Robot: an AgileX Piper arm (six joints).
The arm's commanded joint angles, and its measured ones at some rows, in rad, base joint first. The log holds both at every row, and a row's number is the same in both.
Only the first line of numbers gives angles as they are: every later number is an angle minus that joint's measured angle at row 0.
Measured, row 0:
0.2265, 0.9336, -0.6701, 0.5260, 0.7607, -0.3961
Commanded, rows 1 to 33:
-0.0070, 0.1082, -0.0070, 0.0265, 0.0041, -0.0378
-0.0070, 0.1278, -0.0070, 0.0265, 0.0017, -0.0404
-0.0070, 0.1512, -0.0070, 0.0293, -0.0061, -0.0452
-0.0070, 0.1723, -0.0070, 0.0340, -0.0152, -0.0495
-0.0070, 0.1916, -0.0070, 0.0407, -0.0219, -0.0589
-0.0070, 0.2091, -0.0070, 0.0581, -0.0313, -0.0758
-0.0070, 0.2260, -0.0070, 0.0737, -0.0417, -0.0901
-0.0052, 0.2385, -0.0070, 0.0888, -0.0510, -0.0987
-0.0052, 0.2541, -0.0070, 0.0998, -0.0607, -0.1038
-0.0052, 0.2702, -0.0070, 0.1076, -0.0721, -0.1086
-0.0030, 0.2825, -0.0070, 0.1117, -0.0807, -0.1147
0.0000, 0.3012, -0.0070, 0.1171, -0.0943, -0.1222
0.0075, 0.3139, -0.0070, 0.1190, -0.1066, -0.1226
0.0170, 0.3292, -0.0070, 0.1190, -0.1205, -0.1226
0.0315, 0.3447, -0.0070, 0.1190, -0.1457, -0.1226
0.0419, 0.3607, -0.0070, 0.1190, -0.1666, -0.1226
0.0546, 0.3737, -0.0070, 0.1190, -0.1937, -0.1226
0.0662, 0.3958, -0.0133, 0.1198, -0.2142, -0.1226
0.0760, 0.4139, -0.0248, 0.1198, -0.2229, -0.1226
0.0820, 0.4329, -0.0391, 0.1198, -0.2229, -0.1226
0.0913, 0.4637, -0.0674, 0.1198, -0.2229, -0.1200
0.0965, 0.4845, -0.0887, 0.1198, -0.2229, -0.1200
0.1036, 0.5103, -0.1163, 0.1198, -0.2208, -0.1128
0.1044, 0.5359, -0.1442, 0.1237, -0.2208, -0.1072
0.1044, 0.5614, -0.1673, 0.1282, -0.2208, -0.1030
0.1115, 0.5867, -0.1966, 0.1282, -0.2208, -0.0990
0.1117, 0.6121, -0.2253, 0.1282, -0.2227, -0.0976
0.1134, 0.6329, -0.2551, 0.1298, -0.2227, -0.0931
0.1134, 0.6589, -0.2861, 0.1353, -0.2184, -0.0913
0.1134, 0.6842, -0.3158, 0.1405, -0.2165, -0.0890
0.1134, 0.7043, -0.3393, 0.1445, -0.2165, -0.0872
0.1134, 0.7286, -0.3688, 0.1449, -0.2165, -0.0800
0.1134, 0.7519, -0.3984, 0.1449, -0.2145, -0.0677
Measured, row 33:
0.1105, 0.6756, -0.2982, 0.1321, -0.2089, -0.0955
